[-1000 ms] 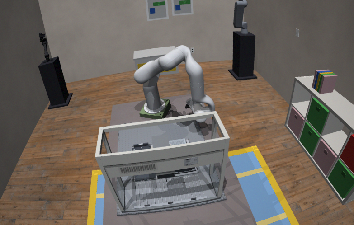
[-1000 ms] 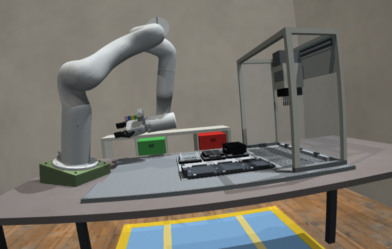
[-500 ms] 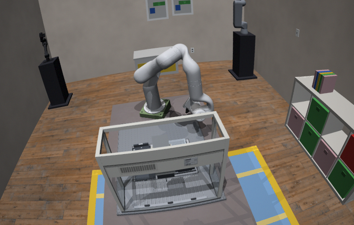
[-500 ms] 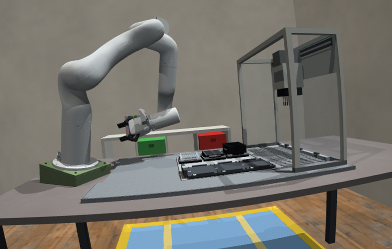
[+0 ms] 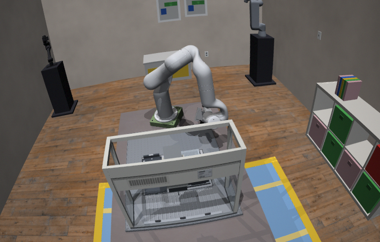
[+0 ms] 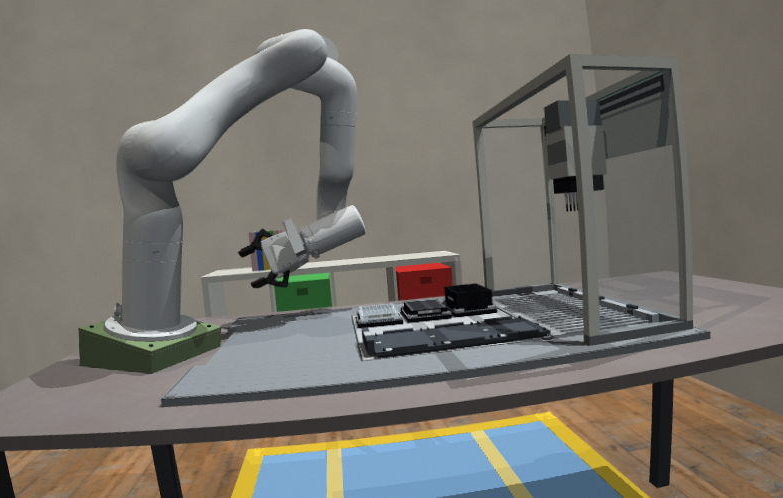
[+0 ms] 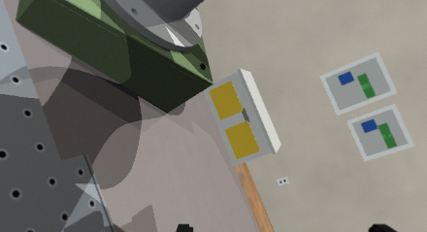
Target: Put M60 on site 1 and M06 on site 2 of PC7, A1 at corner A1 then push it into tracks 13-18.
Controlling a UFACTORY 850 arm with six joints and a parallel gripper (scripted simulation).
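Now: the 96-well plate M06 31 cm ahead of my hand, 16 cm to the right of it and 12 cm below it. Round my hand: nest S2: 42 cm ahead, 15 cm to the right, 13 cm below; then nest S1: 31 cm ahead, 16 cm to the right, 13 cm below; then carrier PC7: 42 cm ahead, 41 cm to the right, 12 cm below.
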